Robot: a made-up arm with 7 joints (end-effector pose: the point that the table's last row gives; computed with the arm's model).
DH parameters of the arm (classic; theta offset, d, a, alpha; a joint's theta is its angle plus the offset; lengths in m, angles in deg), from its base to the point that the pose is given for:
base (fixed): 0 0 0 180
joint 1: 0 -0.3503 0 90
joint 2: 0 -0.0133 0 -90
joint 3: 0 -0.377 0 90
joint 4: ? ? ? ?
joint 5: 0 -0.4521 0 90
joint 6: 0 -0.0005 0 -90
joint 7: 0 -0.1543 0 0
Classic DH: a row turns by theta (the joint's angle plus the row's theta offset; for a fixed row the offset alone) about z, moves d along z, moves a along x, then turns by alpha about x.
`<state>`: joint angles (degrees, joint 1 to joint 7).
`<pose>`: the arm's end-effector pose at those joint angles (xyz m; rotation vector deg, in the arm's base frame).
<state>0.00 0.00 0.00 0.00 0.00 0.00 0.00</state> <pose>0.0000 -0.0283 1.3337 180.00 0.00 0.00</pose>
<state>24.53 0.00 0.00 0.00 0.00 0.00 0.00</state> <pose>-0.0117 -0.0257 1.3337 175.89 -38.24 0.00</pose>
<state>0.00 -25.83 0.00 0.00 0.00 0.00 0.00</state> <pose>-0.4285 -0.0283 1.2354 175.45 0.00 40.23</pose>
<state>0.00 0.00 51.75 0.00 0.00 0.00 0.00</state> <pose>-0.0118 -0.0226 1.3337 161.95 -78.55 0.00</pose>
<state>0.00 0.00 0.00 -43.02 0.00 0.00 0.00</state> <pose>-0.4137 -0.0283 1.1706 167.46 0.00 66.00</pose>
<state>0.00 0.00 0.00 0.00 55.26 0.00 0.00</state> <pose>-0.0004 -0.0281 1.3337 159.47 -83.48 0.00</pose>
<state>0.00 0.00 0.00 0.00 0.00 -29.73 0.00</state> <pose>-0.0765 -0.0283 1.3134 173.98 0.00 46.18</pose>
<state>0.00 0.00 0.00 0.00 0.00 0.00 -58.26</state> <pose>0.0000 -0.0283 1.3337 157.23 87.62 0.00</pose>
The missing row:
joint 4: 0 -0.0145 0 -90
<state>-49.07 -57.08 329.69 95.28 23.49 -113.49 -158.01</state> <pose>-0.3128 -0.0176 0.8790 -45.95 83.83 17.32</pose>
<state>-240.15 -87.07 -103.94 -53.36 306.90 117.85 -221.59</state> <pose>0.0872 0.7230 0.3547 -21.48 -26.27 58.83</pose>
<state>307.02 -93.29 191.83 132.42 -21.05 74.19 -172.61</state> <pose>0.0410 0.0622 0.0808 134.70 58.72 -99.19</pose>
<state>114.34 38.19 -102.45 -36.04 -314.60 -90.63 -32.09</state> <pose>-0.5119 -0.2136 0.8929 75.41 -80.58 99.33</pose>
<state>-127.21 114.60 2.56 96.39 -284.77 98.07 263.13</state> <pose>0.0996 0.1903 -0.1489 80.30 -72.44 -25.24</pose>
